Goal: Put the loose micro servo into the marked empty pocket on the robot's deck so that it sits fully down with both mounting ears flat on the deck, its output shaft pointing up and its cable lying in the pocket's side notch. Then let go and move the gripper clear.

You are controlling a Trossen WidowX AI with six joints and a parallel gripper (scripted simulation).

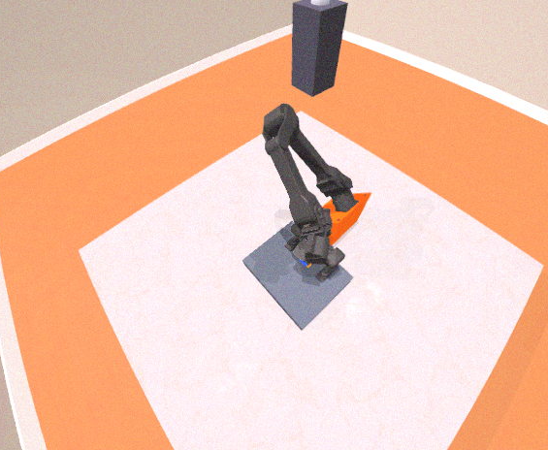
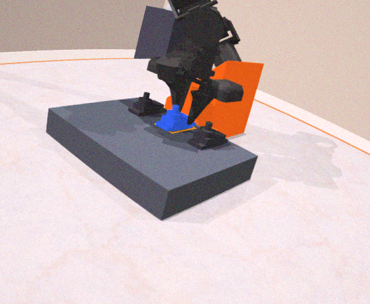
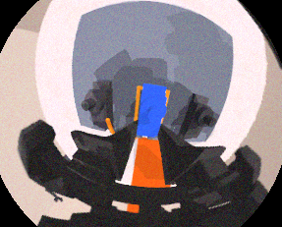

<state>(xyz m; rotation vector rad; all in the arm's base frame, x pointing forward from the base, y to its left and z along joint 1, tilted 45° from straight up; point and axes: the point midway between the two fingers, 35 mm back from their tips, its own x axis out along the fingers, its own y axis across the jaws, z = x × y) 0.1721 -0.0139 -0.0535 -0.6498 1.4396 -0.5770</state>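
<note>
The grey deck lies 120 mm ahead of my gripper tip and 30 mm below it.
</note>
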